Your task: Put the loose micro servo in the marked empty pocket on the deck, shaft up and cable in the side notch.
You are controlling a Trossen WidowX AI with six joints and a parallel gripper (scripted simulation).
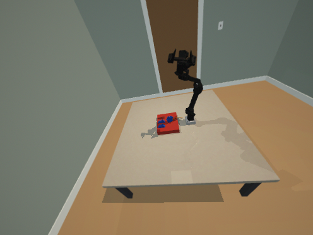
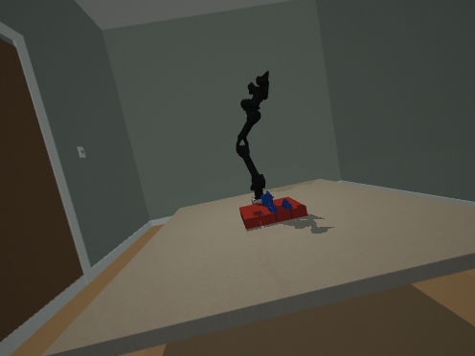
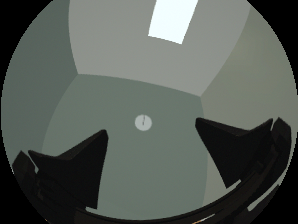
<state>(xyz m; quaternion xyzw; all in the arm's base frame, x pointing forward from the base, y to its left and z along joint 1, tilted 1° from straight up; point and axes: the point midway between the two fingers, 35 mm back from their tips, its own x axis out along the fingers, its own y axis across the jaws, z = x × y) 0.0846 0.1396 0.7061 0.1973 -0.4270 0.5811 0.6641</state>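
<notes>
My gripper tip is now 75 cm above the red deck, 18 cm to the left of it and 14 cm short of it.
</notes>
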